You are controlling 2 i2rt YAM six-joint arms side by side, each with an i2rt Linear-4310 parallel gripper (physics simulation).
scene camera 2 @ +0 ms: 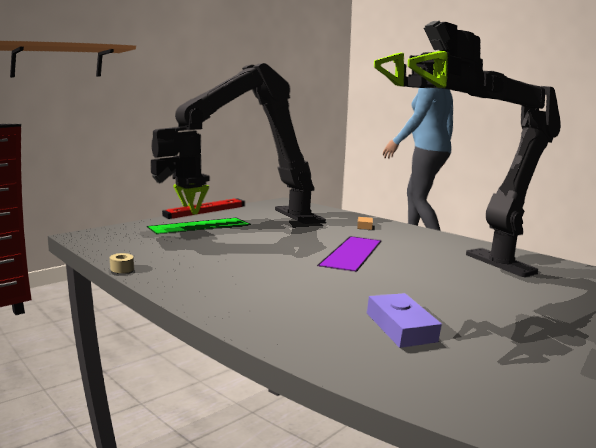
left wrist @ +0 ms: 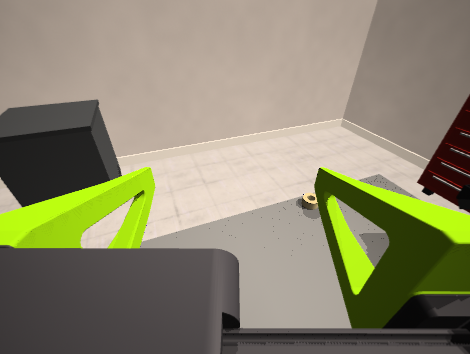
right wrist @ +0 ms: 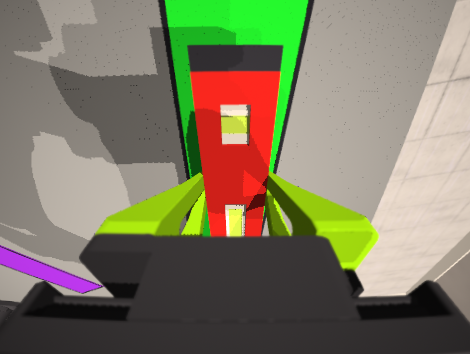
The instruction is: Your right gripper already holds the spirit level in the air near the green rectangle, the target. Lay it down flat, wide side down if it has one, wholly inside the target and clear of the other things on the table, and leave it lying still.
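Note:
Through scene camera 2 I can see my left gripper (scene camera 2: 390, 63) and my right gripper (scene camera 2: 191, 212), together with a red spirit level (scene camera 2: 232, 203), a violet box (scene camera 2: 401, 318), a green rectangle (scene camera 2: 229, 222) and a purple rectangle (scene camera 2: 350, 255). The left wrist view gives me my left gripper (left wrist: 234, 176). The red spirit level is out of frame in the left wrist view, and the left wrist view does not show the violet box, hidden by my left gripper. In the right wrist view I find my right gripper (right wrist: 235, 177) and also the red spirit level (right wrist: 235, 88).

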